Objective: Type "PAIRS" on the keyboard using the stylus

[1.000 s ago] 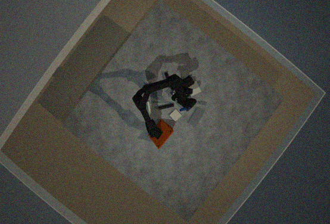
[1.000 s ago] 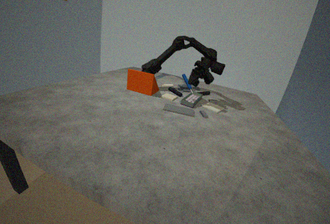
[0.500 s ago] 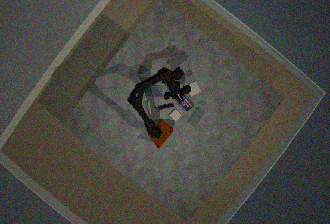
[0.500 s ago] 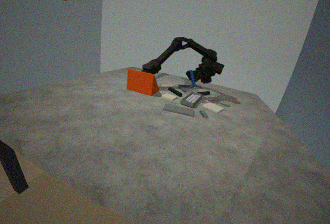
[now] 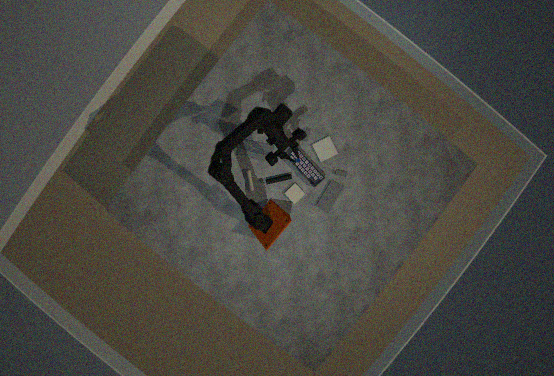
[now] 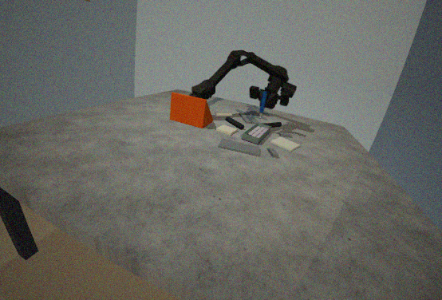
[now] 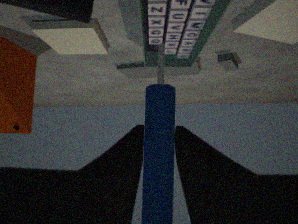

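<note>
The white pad lies 13 cm ahead of my gripper tip, 9 cm to the right of it and 12 cm below it. From my gripper tip the other things lie so: blue stylus: 1 cm below; then cream pad: 13 cm behind, 8 cm to the right, 11 cm below.
</note>
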